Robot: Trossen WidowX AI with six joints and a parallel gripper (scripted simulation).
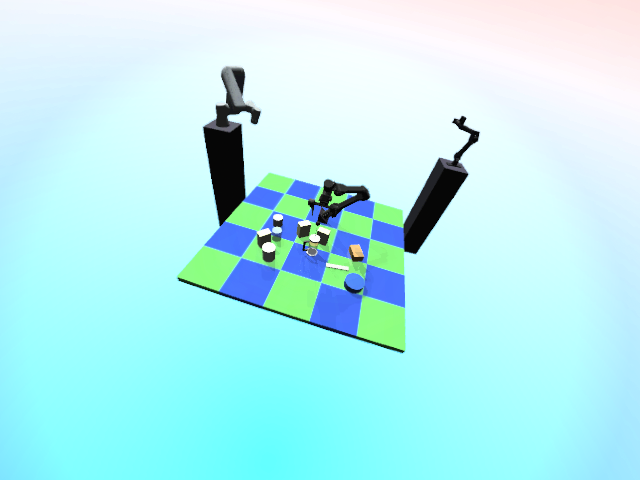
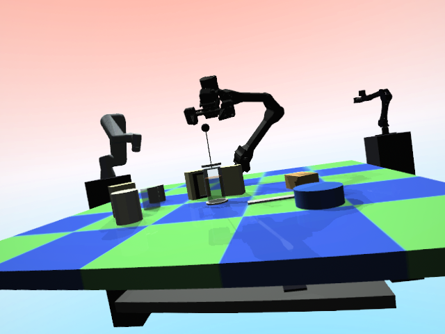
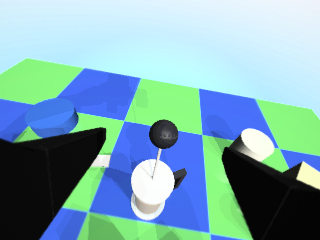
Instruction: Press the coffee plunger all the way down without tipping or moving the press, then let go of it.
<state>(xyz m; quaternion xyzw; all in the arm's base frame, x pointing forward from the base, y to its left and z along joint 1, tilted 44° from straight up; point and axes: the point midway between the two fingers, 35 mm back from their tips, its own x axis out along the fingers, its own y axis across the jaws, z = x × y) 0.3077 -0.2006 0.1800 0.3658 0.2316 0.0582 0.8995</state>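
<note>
The coffee press is 3 cm ahead of my gripper tip, 2 cm to the right of it and 15 cm below it. The rest, counted from my gripper tip: orange block: 4 cm behind, 29 cm to the left, 25 cm below; blue disc: 22 cm ahead, 29 cm to the left, 26 cm below; white stick: 10 cm ahead, 18 cm to the left, 28 cm below.
</note>
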